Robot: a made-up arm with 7 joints.
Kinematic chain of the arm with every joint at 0, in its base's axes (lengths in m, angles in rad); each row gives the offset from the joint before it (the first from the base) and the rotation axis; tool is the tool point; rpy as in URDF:
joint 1: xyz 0 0 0.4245 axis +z
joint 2: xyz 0 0 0 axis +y
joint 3: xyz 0 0 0.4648 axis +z
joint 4: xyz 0.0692 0 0 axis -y
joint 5: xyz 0.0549 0 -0.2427 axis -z
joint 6: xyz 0 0 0 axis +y
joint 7: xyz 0.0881 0 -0.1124 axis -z
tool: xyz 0 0 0 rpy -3.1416 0 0
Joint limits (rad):
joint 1: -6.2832..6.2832
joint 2: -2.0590..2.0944
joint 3: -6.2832..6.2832
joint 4: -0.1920..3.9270
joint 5: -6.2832..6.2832
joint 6: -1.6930..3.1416
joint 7: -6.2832..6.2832
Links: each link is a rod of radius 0.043 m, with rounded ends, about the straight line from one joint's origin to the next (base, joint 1, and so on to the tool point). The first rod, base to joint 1, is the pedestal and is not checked.
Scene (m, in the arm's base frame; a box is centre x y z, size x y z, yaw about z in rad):
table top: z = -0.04
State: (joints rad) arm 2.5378 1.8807 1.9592 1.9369 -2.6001 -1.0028 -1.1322
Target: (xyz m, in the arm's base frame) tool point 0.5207 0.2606 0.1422
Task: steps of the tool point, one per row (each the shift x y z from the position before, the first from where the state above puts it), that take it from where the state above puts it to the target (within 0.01 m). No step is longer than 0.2 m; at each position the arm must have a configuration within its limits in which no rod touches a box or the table.
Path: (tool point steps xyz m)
1: 0.0320 0.1563 -0.0360
2: 0.0782 0.1437 -0.0366
3: 0.1190 0.1167 -0.0367
4: 0.1502 0.0778 -0.0365
5: 0.1679 0.0306 -0.0358
6: 0.1703 -0.0204 -0.0347
7: 0.1568 -0.0697 -0.0331
8: 0.1287 -0.1126 -0.0314
9: 0.0890 -0.1446 -0.0291

